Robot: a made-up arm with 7 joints. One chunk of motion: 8 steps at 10 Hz.
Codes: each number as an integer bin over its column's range. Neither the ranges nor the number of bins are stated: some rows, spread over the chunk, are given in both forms.
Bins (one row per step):
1: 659 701 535 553 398 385
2: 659 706 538 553 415 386
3: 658 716 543 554 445 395
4: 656 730 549 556 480 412
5: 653 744 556 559 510 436
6: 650 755 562 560 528 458
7: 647 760 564 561 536 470
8: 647 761 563 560 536 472
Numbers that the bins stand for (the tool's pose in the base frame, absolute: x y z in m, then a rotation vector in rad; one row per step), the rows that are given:
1: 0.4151 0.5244 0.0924 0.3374 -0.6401 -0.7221
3: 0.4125 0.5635 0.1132 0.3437 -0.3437 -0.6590
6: 0.3917 0.6650 0.1627 0.3815 0.1797 -0.2617
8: 0.3839 0.6806 0.1653 0.3815 0.2302 -0.1734
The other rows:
2: 0.4151 0.5374 0.1002 0.3374 -0.5329 -0.7158
4: 0.4073 0.5999 0.1288 0.3563 -0.1230 -0.5518
5: 0.3995 0.6363 0.1470 0.3752 0.0662 -0.4005
7: 0.3839 0.6780 0.1679 0.3878 0.2302 -0.1860

